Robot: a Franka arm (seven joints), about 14 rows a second.
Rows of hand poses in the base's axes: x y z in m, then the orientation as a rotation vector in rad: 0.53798 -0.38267 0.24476 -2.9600 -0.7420 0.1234; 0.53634 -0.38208 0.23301 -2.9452 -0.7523 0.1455; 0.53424 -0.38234 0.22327 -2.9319 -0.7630 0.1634; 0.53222 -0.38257 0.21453 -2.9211 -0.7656 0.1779; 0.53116 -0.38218 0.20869 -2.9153 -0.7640 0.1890; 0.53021 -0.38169 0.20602 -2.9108 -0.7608 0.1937; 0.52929 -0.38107 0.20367 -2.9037 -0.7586 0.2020; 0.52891 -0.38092 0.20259 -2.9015 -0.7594 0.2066; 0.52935 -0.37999 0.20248 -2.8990 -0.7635 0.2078; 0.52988 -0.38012 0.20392 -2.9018 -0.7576 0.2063; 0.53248 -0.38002 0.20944 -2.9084 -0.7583 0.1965
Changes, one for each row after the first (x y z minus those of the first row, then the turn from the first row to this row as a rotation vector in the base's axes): -0.00164 0.00059 -0.01175 0.0074 0.0167 0.0091; -0.00374 0.00033 -0.02149 0.0139 0.0304 0.0182; -0.00576 0.00010 -0.03023 0.0204 0.0421 0.0217; -0.00682 0.00049 -0.03607 0.0237 0.0507 0.0218; -0.00777 0.00098 -0.03874 0.0276 0.0551 0.0205; -0.00869 0.00160 -0.04109 0.0328 0.0624 0.0202; -0.00907 0.00175 -0.04217 0.0337 0.0658 0.0212; -0.00863 0.00268 -0.04228 0.0349 0.0669 0.0242; -0.00810 0.00255 -0.04084 0.0339 0.0657 0.0199; -0.00550 0.00265 -0.03532 0.0297 0.0577 0.0192
